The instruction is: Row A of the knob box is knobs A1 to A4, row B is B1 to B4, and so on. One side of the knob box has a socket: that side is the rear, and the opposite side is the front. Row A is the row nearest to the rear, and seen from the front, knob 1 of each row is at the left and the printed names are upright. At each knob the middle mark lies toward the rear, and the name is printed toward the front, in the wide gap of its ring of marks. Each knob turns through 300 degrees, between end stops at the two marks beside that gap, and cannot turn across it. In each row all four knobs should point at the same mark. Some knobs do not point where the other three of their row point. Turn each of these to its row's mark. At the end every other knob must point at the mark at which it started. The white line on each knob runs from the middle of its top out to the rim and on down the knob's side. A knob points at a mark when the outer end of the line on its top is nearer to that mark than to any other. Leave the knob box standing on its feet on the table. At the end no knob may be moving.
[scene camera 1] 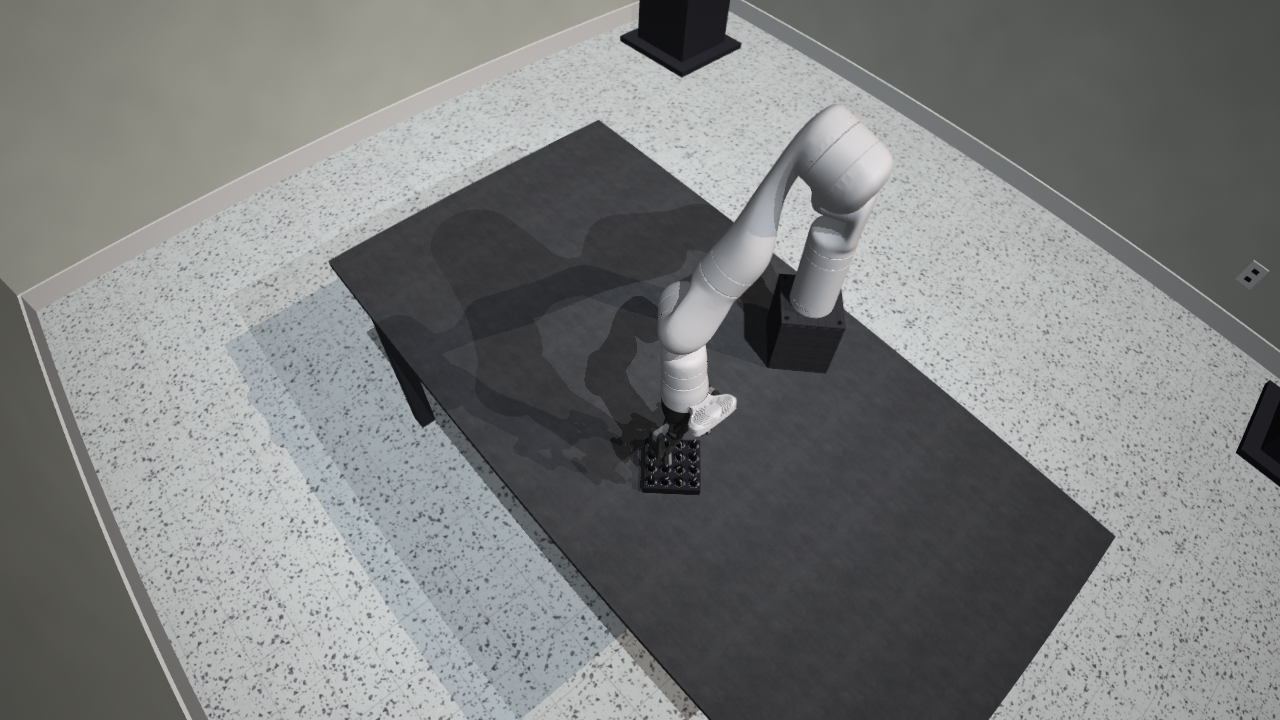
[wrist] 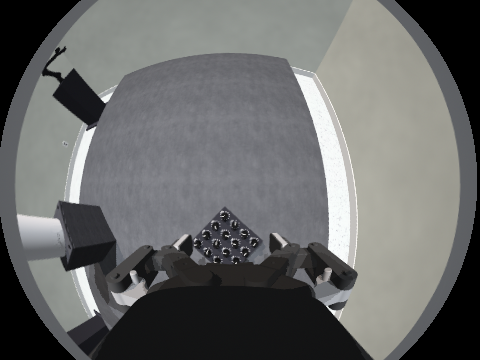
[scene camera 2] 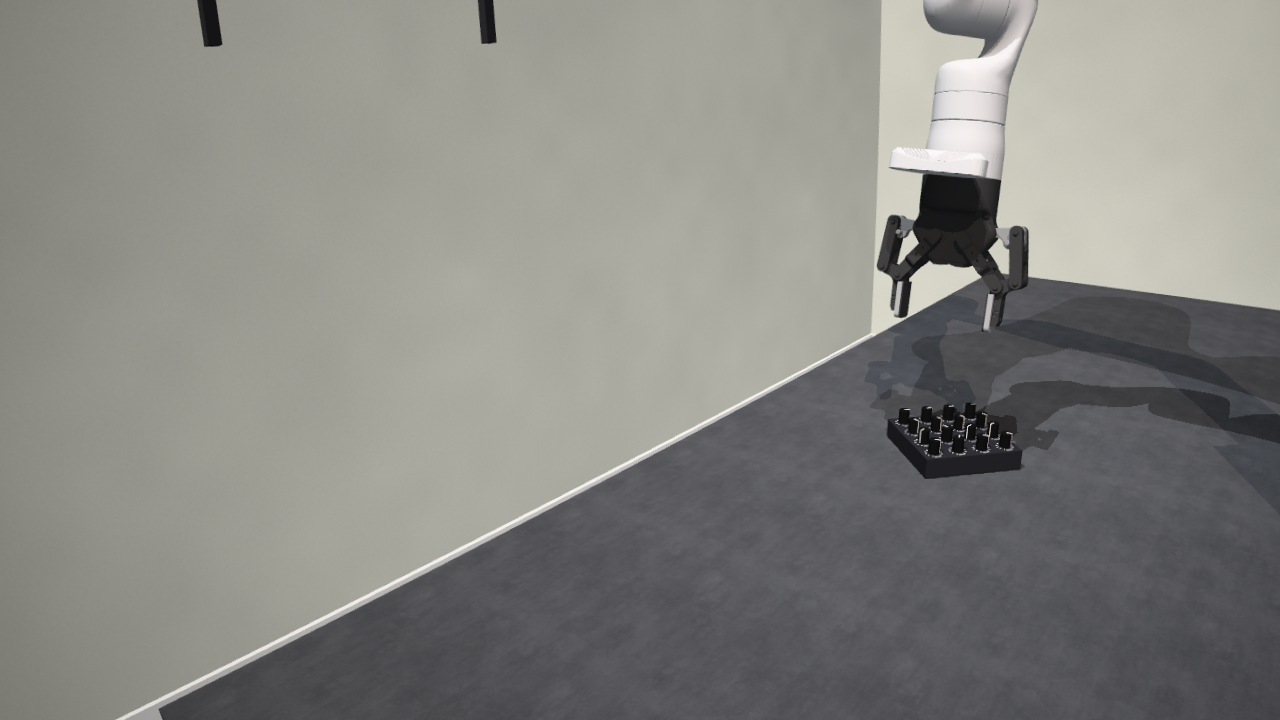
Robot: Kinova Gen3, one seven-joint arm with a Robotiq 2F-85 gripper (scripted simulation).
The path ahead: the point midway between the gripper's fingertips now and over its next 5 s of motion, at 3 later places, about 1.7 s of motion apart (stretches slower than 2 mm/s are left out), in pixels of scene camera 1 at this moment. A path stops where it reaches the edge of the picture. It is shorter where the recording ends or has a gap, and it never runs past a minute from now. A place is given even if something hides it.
The gripper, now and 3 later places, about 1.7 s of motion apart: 685,446; 684,443; 681,437; 680,430
